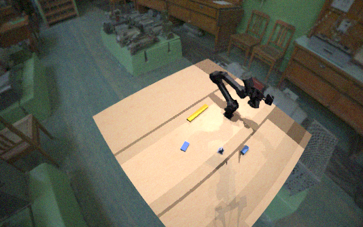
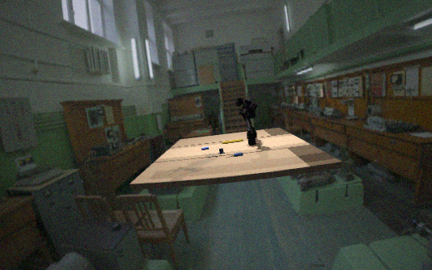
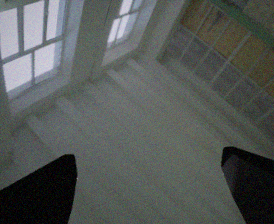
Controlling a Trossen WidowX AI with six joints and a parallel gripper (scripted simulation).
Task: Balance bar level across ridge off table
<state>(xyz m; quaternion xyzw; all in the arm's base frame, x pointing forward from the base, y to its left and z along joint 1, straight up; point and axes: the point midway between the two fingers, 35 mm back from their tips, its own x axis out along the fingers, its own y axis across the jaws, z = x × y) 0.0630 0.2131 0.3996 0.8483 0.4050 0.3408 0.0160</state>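
Now: gripper tip 10 cm short of the bar, 40 cm to the left of it and 41 cm above it. Also, from my gripper tip: ridge 20 cm ahead, 6 cm to the right, 38 cm below.
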